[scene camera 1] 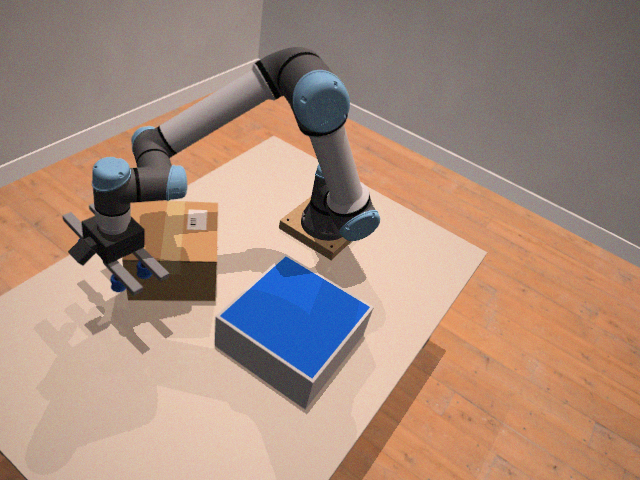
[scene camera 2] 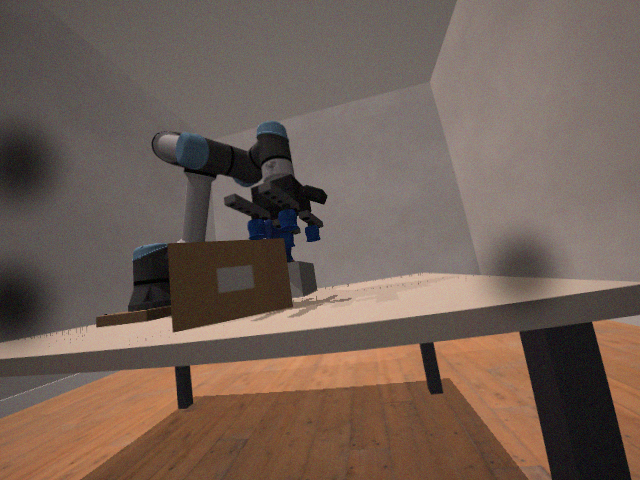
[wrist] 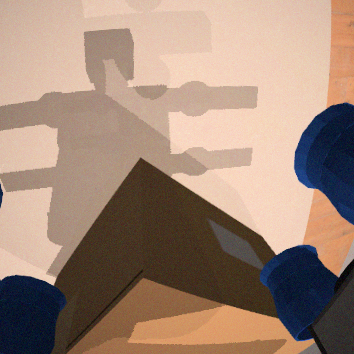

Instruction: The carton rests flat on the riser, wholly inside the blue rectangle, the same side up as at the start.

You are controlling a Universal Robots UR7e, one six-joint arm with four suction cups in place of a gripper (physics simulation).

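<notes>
The brown carton (scene camera 1: 199, 248) (scene camera 2: 193, 286) (wrist: 170, 225) stands flat on the table left of the riser, its taped top with a white barcode label facing up. A grey label is on one side. The grey riser (scene camera 1: 258, 356) (scene camera 2: 305, 279) has the blue rectangle (scene camera 1: 310, 330) on its top, with nothing on it. My gripper (scene camera 1: 117, 253) (scene camera 2: 281, 229) is open, its suction off and no carton held. It hangs above and partly beside the carton's left front corner. Its blue cups (wrist: 300, 290) frame a carton corner in the wrist view. Some cups are hidden in scene camera 1.
The arm's base (scene camera 1: 326, 219) stands on a wooden plate (scene camera 1: 330, 249) behind the riser. The pale table (scene camera 1: 413, 258) carries carton, riser and base. A narrow dark blue shape (scene camera 2: 289, 253) shows behind the carton's upper right corner, mostly hidden; I cannot tell what it is.
</notes>
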